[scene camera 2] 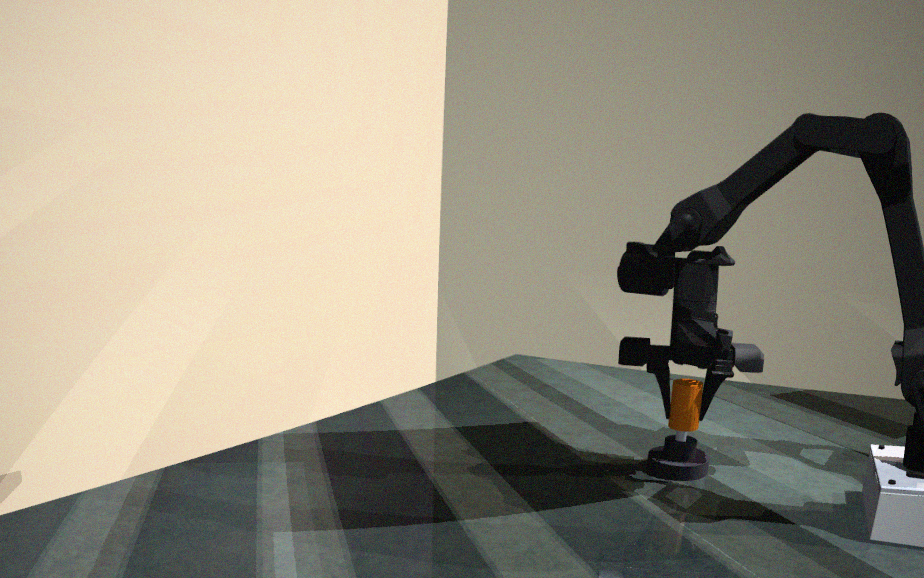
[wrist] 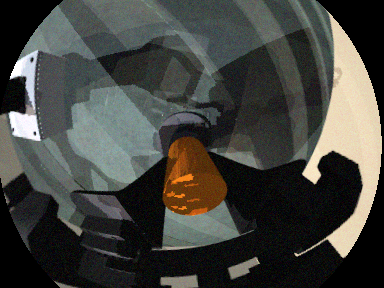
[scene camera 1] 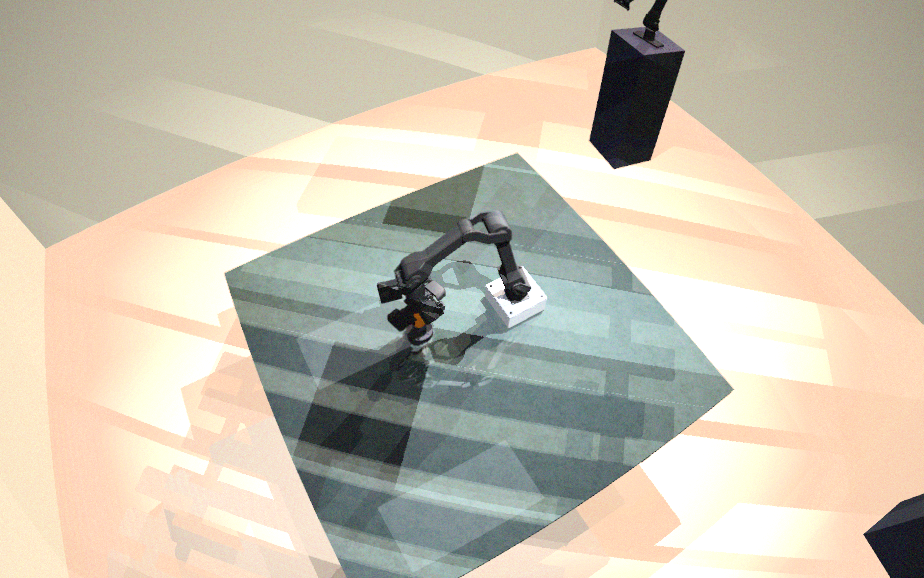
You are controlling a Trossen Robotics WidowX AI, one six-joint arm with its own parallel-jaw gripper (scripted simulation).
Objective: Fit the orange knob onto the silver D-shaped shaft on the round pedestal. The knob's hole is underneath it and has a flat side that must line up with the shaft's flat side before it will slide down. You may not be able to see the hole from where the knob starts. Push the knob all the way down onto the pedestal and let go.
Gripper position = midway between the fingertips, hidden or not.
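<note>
Visible: my gripper [scene camera 2: 684,419], [wrist: 187,158], [scene camera 1: 418,320]. Also visible are an orange knob [scene camera 2: 686,397], [wrist: 193,185] and a dark round pedestal [scene camera 2: 679,459], [wrist: 183,124].
</note>
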